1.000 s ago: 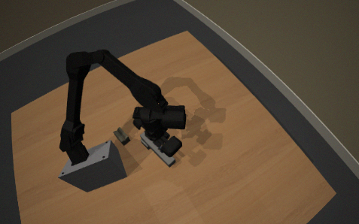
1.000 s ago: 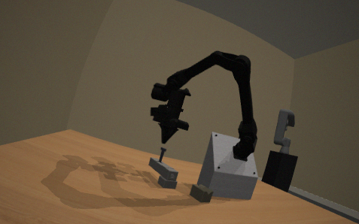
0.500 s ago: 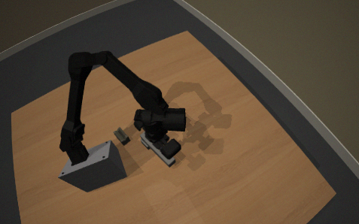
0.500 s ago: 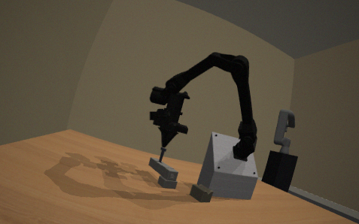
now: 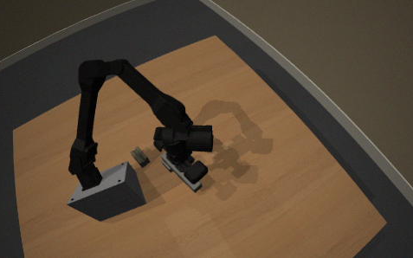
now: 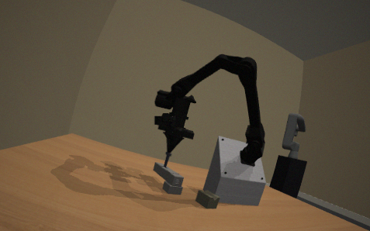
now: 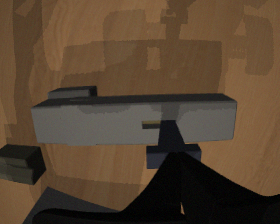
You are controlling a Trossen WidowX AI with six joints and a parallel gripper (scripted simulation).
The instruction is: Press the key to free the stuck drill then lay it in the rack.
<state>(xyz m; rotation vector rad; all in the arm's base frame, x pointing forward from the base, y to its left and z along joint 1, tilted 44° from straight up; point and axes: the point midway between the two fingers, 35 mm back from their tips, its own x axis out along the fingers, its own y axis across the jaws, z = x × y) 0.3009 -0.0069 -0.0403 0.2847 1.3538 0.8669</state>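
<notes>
The blue key is 30 mm below my gripper tip. From my gripper tip the other things lie so: long grey block 10 mm behind, 30 mm to the left, 80 mm below; cylindrical drill 20 mm behind, 50 mm to the left, 80 mm below; olive-grey rack 140 mm behind, 160 mm to the left, 110 mm below.
</notes>
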